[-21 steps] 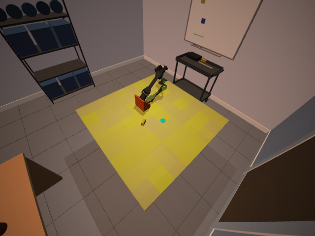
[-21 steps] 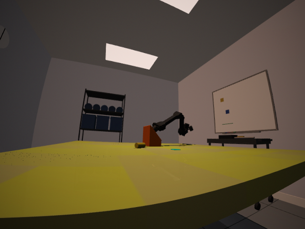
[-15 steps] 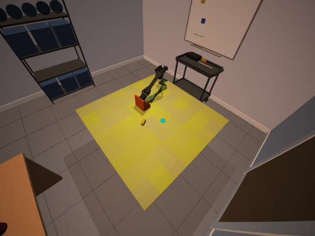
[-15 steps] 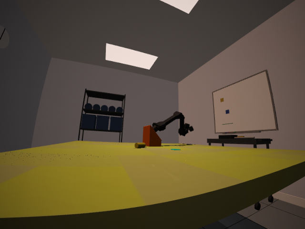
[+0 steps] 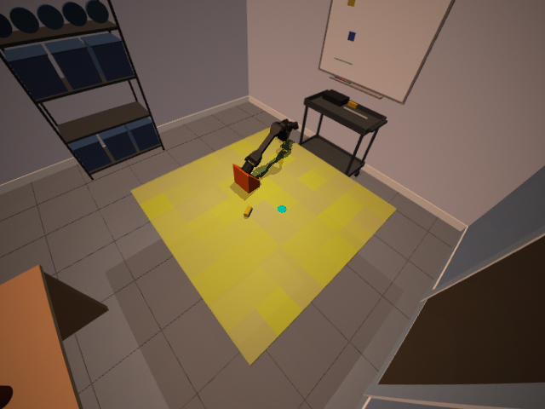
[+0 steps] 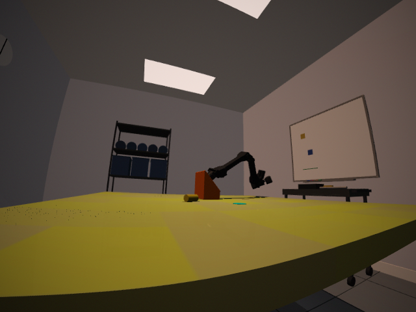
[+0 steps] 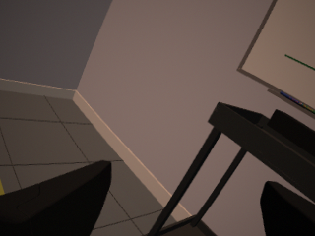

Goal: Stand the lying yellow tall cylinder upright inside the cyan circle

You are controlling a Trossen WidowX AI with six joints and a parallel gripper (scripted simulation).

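Now: gripper tip 84 cm to the left of the yellow tall cylinder, 45 cm short of it and 11 cm above it. Also, from my gripper tip: cyan circle: 65 cm to the right, 58 cm ahead, 12 cm below.
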